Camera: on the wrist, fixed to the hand. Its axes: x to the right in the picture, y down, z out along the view.
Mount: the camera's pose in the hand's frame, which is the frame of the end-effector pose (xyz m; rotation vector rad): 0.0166 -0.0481 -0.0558 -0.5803 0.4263 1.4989
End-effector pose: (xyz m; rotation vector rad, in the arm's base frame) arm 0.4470 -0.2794 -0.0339 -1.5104 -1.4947 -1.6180
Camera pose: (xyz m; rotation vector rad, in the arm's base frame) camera 0.3782 -0.3097 -0.0264 -1.6406 0.4710 -1.1701
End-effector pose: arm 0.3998 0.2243 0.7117 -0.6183 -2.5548 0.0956
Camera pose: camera 0.3947 0.1860 0.7766 -2.2977 -1.1958 -0.2518
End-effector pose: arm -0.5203 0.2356 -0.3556 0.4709 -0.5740 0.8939
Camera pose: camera -0.4575 0.2526 -0.3939 -0.8289 -0.7149 2.0668
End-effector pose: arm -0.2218 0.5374 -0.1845 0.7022 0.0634 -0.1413
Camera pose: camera -0.2132 0.5355 -0.2595 0.0520 -0.0279 1.4153
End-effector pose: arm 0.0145 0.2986 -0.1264 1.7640 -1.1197 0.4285
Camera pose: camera 0.0738 0.3438 -0.1144 0.0581 -1.8176 1.1188
